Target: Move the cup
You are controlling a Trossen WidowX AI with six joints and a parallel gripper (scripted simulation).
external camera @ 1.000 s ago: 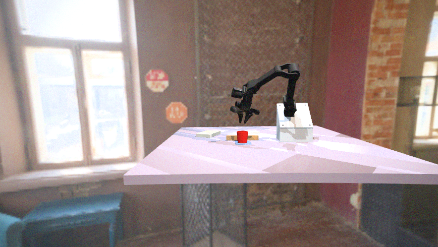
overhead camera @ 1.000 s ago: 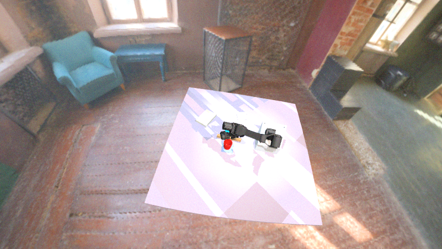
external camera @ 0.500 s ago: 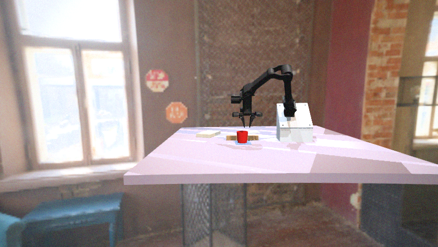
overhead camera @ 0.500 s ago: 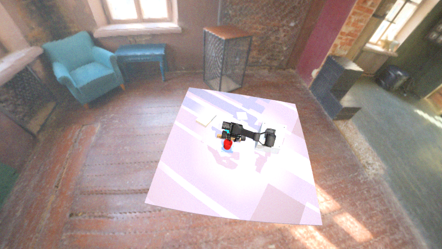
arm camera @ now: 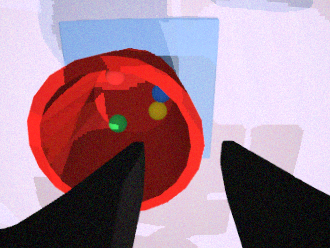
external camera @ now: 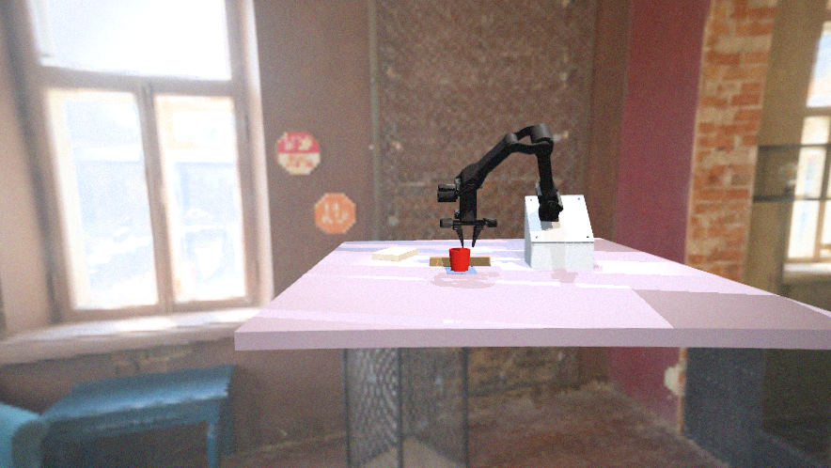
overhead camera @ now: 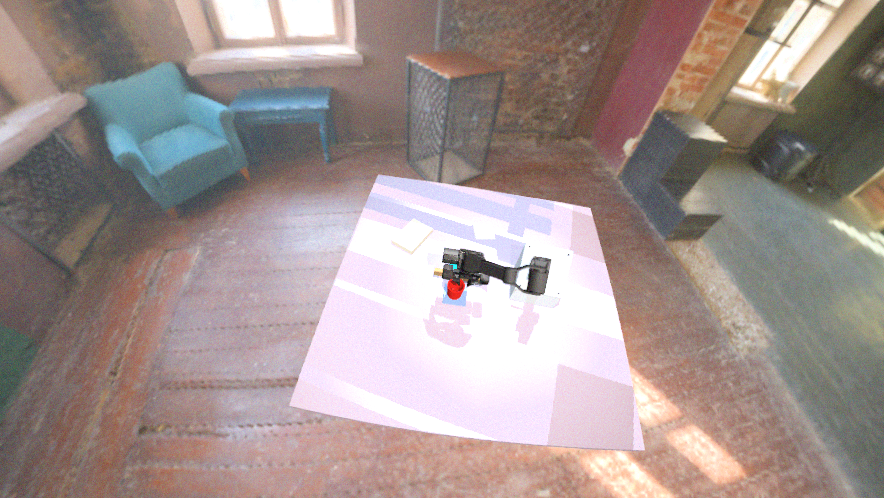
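My gripper tip is 40 mm above the red cup and 30 mm short of it. Also, from my gripper tip: green marble (60 mm below, 40 mm ahead, 20 mm to the left); then pale blue pad (90 mm below, 20 mm ahead, 10 mm to the left); then yellow marble (60 mm below, 10 mm to the left, 10 mm ahead).
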